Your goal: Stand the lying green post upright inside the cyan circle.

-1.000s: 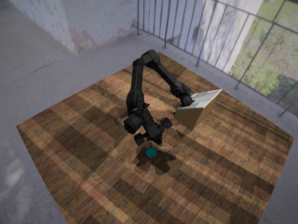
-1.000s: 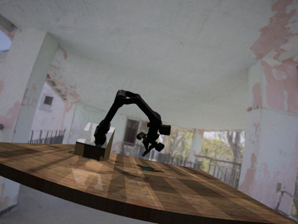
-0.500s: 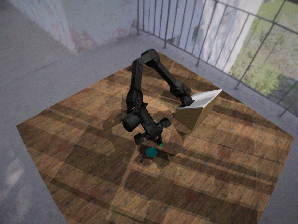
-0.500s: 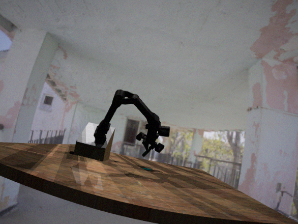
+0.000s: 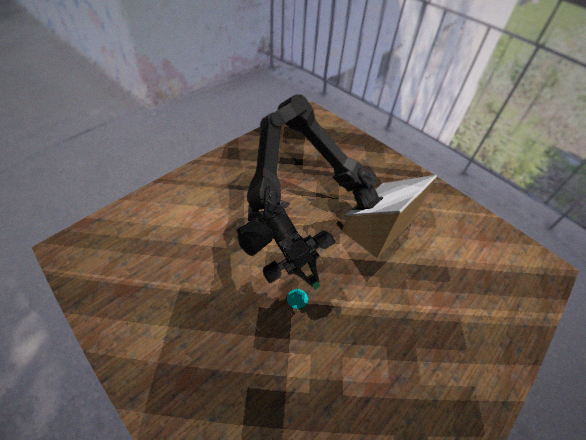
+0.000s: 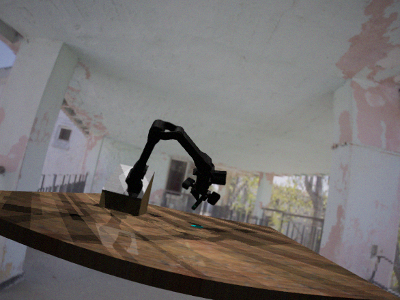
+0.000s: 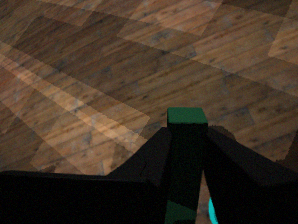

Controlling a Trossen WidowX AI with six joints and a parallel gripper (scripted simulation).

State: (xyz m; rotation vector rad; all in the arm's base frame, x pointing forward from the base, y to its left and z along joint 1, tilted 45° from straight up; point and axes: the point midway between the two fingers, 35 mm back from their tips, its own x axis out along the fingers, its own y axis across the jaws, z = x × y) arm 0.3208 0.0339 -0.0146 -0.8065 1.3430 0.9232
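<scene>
Right now my gripper tip is 12 cm above the cyan circle, 4 cm to the left of it and 2 cm short of it. From my gripper tip the other things lie so: green post 2 cm below, 1 cm to the right, 1 cm behind.
</scene>
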